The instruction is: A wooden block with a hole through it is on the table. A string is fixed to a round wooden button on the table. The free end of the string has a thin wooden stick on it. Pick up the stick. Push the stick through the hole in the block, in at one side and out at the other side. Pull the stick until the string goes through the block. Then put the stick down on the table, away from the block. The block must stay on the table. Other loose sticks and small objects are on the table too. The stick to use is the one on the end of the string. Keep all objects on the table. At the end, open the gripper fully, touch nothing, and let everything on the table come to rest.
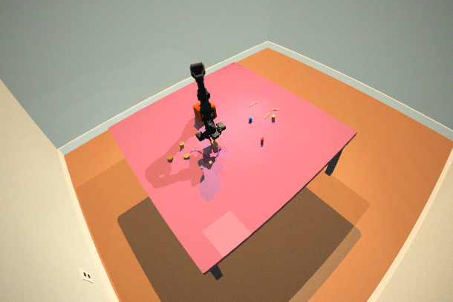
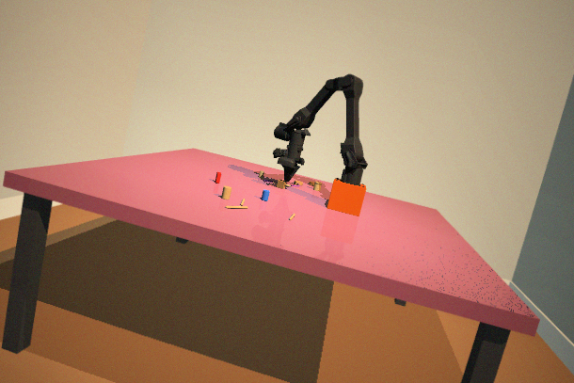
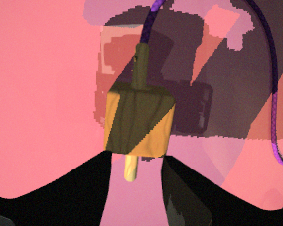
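The wooden block is 20 mm below my gripper tip and 20 mm ahead of it. The rest, counted from my gripper tip: round wooden button 180 mm to the right, 60 mm behind, 20 mm below; then thin wooden stick 30 mm ahead, 20 mm below, 10 mm to the right; then red peg 250 mm ahead, 200 mm to the left, 10 mm below.
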